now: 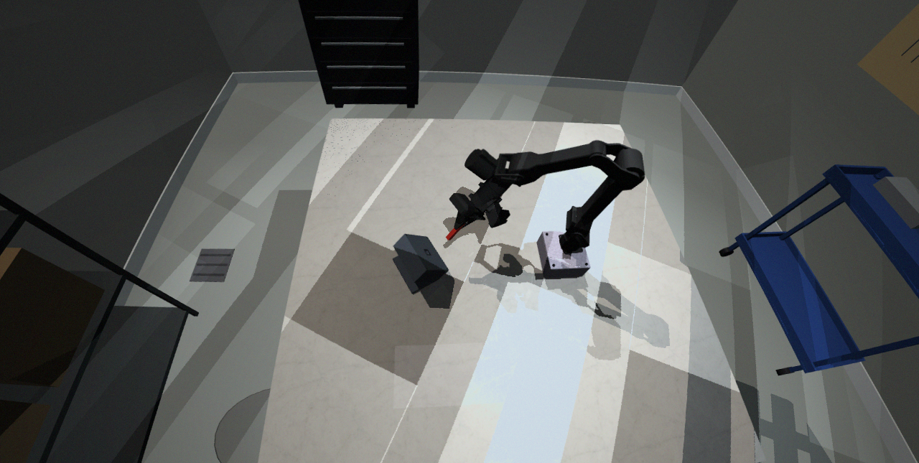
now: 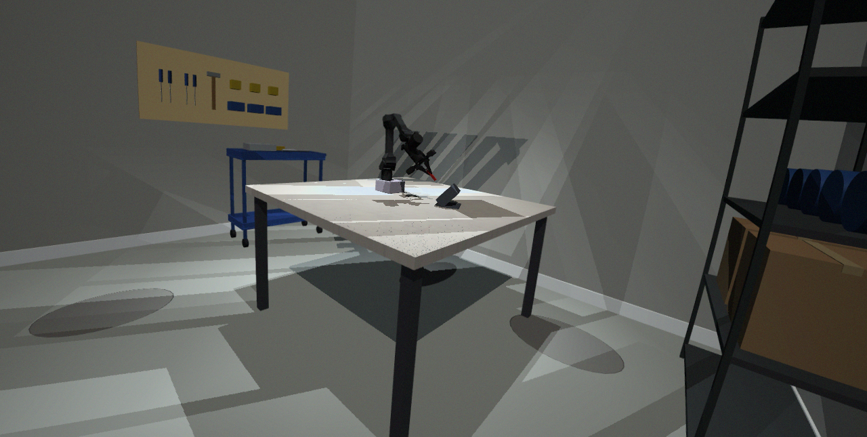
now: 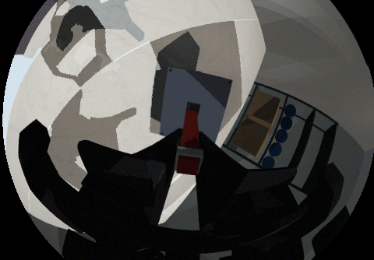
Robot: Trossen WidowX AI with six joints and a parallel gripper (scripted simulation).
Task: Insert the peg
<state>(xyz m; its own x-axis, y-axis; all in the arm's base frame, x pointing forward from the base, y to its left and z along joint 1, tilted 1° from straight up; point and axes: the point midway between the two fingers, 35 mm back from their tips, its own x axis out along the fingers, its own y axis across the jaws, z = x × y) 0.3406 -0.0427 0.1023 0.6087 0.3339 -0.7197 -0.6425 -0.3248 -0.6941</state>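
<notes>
The sloped panel lies 100 mm below my gripper tip, 100 mm ahead of it and 40 mm to the left of it. Also, from my gripper tip: red peg (10 mm behind, 10 mm above).
</notes>
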